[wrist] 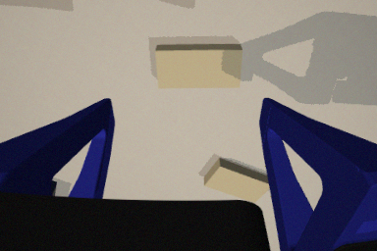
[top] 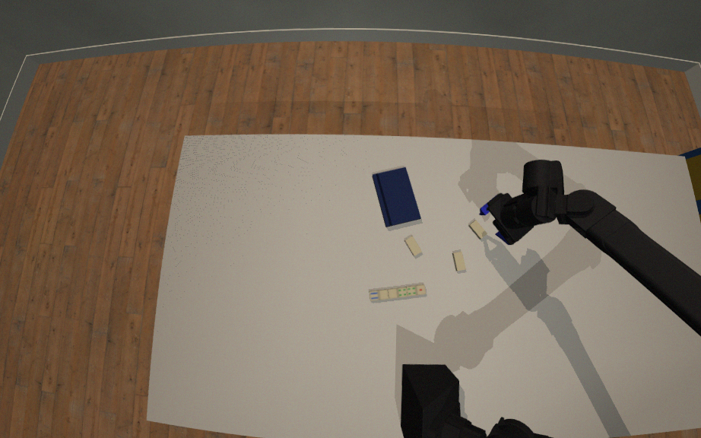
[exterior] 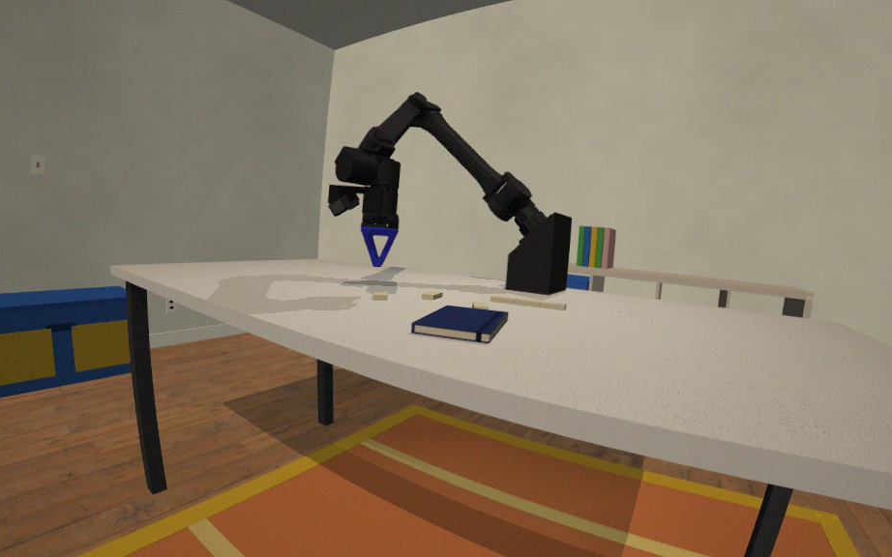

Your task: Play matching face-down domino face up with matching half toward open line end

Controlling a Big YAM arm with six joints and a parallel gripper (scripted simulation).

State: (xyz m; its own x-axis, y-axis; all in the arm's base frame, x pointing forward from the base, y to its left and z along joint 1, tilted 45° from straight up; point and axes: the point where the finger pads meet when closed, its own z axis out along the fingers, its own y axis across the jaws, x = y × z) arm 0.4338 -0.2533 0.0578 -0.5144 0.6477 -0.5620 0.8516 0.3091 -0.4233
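My gripper is now 70 mm above the domino and 10 mm past it. Also, from my hand: dark blue book (240 mm to the left, 110 mm ahead, 70 mm below).
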